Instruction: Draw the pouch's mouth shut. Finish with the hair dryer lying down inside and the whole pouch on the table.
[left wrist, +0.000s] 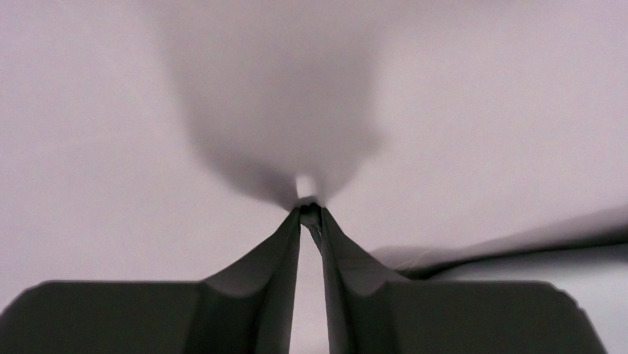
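My left gripper (310, 212) is low over the table, its two dark fingertips closed together. It is shut on the dark knotted end of the pouch's drawstring (310, 217). A short piece of dark cord runs down from the knot between the fingers, and the rest is hidden behind them. Part of a pale, smooth surface, which looks like the pouch (560, 267), shows at the lower right with a dark shadow along its edge. The pouch's mouth and the hair dryer do not show. My right gripper is not in view.
The pale pinkish table top (110, 200) lies under the fingers. The gripper's soft shadow falls on it at the upper middle. The pale surface's edge runs from behind the right finger to the right side of the view.
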